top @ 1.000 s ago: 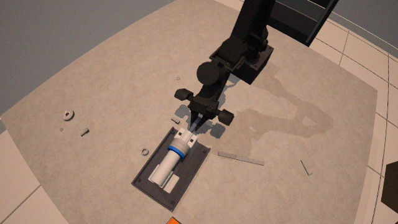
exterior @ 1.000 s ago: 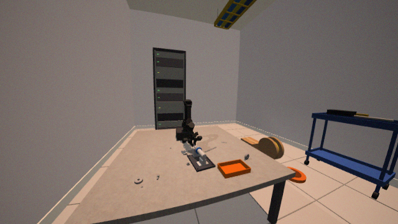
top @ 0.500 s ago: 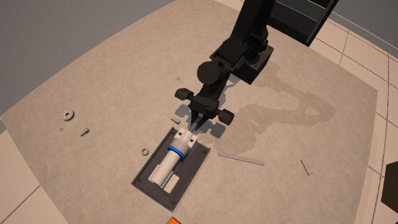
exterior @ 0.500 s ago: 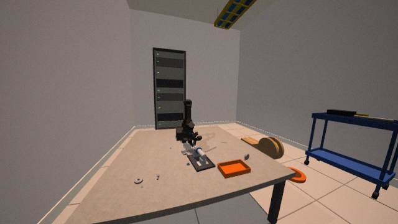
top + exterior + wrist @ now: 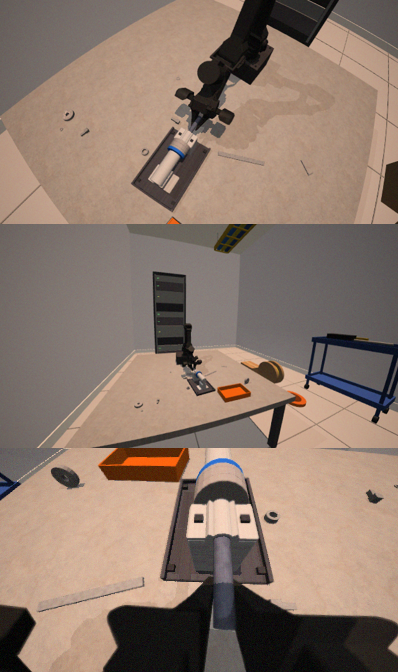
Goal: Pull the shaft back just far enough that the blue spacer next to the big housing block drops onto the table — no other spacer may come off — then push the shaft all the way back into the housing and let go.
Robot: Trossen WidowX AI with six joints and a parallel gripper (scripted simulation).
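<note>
Right now the dark grey shaft is 40 mm ahead of my gripper tip, 20 mm above it and 10 mm to the left of it. Also, from my gripper tip: grey strip 170 mm to the left, 60 mm behind, 50 mm below; blue spacer 100 mm ahead, 30 mm to the left, 20 mm above; orange tray 260 mm to the left, 260 mm ahead, 50 mm below.
</note>
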